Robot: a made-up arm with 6 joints.
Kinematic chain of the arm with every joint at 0, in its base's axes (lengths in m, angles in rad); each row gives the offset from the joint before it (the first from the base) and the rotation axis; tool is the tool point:
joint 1: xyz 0 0 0.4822 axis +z
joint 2: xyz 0 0 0 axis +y
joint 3: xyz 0 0 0.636 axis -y
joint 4: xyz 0 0 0 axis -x
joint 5: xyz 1.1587 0 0 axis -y
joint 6: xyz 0 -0.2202 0 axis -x
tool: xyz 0 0 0
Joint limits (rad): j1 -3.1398..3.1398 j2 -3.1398..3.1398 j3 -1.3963..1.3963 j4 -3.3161..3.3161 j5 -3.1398..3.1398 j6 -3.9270..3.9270
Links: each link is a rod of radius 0.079 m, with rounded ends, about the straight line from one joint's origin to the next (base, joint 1, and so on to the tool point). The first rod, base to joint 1, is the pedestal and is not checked.
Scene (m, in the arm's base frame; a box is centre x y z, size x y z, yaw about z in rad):
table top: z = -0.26
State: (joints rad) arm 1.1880 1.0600 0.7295 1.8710 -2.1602 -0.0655
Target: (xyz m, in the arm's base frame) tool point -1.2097 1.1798 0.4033
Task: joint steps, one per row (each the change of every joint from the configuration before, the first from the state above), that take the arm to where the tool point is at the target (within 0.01 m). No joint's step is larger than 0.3 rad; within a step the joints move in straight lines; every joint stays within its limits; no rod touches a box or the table.
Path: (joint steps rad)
1: 0.2812 0.0119 -0.0265 0.0355 0.0000 0.0000
2: 0.2813 0.0118 -0.0266 0.0355 0.0000 0.0000
3: 0.2812 0.0119 -0.0265 0.0355 0.0000 0.0000
4: 0.2812 0.0119 -0.0265 0.0355 0.0000 0.0000

